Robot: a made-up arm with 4 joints.
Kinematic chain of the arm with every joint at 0, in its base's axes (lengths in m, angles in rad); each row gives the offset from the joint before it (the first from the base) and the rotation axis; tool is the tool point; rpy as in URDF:
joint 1: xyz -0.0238 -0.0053 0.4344 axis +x
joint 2: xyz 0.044 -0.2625 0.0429 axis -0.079 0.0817 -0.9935
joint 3: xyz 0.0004 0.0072 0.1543 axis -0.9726 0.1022 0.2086
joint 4: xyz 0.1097 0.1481 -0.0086 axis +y
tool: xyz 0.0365 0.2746 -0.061 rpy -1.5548 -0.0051 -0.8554
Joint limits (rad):
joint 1: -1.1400..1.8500
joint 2: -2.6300..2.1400
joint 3: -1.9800..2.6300
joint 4: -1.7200..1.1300
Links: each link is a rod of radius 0.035 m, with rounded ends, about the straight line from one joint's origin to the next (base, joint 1, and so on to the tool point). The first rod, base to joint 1, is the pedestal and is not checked.
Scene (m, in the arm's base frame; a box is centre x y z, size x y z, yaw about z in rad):
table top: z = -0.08
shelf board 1: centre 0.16 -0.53 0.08 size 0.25 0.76 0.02 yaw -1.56
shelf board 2: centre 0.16 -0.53 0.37 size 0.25 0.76 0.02 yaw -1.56
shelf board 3: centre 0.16 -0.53 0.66 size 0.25 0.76 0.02 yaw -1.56
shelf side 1: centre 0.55 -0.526 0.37 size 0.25 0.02 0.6 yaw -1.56
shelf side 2: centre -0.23 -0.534 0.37 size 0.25 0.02 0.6 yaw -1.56
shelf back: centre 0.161 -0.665 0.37 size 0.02 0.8 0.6 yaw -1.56
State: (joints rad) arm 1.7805 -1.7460 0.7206 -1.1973
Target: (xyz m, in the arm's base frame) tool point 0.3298 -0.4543 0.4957
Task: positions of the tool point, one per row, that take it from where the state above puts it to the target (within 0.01 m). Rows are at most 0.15 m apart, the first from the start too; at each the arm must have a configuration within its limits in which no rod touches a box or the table.
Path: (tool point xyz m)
1: -0.2722 0.1198 0.3200
2: -0.1855 0.1450 0.3260
3: -0.0996 0.1548 0.2804
4: -0.0529 0.1039 0.1878
5: 0.0030 0.0114 0.1273
6: 0.0660 -0.1029 0.1156
7: 0.1332 -0.2136 0.1584
8: 0.2015 -0.2956 0.2490
9: 0.2677 -0.3293 0.3696
10: 0.3282 -0.3052 0.4957
11: 0.3406 -0.3739 0.5050
12: 0.3298 -0.4543 0.4957

